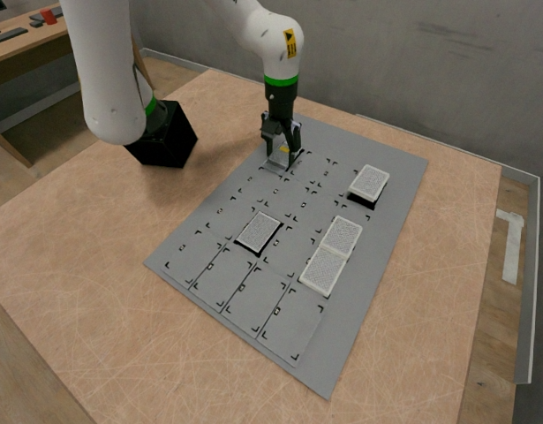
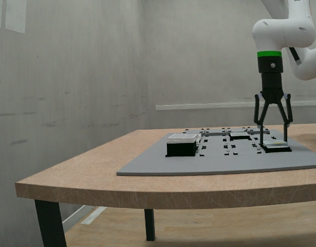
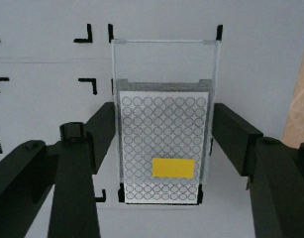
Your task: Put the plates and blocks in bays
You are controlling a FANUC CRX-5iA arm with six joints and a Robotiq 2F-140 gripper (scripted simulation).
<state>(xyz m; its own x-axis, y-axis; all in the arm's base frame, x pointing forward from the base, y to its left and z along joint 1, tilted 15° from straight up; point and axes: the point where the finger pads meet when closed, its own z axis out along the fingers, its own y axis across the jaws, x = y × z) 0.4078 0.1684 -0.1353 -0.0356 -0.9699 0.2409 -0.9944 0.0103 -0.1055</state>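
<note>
The clear lid lies 2 cm below my hand. From my hand the other things lie so: black deep-well block 32 cm ahead, 2 cm to the left, 2 cm below; then black sealed plate 10 cm ahead, 30 cm to the right, 3 cm below.
</note>
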